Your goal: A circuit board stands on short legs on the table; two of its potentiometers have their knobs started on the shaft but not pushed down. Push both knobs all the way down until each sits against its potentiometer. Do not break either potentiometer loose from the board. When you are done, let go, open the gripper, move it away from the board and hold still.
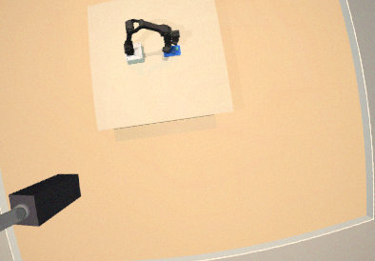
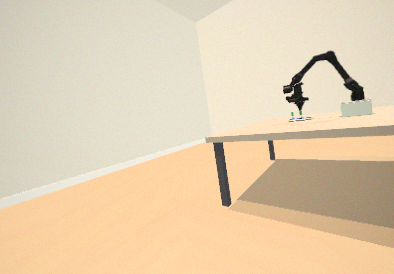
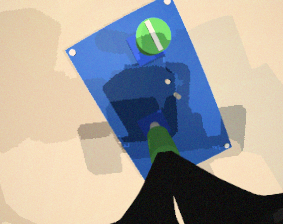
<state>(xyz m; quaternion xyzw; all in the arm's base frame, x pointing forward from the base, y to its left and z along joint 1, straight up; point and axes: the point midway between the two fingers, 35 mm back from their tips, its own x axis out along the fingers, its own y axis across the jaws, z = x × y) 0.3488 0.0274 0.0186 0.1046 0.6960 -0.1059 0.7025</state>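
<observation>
Now: the green knob 2 cm below my gripper tip.
</observation>
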